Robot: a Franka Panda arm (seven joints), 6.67 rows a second.
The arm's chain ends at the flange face. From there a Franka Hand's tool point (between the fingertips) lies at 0.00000 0.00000 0.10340 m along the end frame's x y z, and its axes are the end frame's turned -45 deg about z.
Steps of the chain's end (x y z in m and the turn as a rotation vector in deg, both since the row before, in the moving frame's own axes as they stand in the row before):
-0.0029, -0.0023, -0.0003, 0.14, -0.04, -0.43
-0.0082, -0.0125, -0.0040, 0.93, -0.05, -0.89
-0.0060, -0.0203, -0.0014, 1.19, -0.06, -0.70
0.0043, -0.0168, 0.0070, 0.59, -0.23, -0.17
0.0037, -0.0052, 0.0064, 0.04, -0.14, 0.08
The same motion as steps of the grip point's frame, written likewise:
-0.0003, -0.0039, -0.0003, 0.13, 0.07, -0.43
0.0042, -0.0159, -0.0040, 0.69, 0.62, -0.89
0.0115, -0.0202, -0.0014, 0.88, 0.80, -0.70
0.0154, -0.0099, 0.0070, 0.58, 0.25, -0.17
0.0062, -0.0013, 0.0064, 0.13, -0.07, 0.08

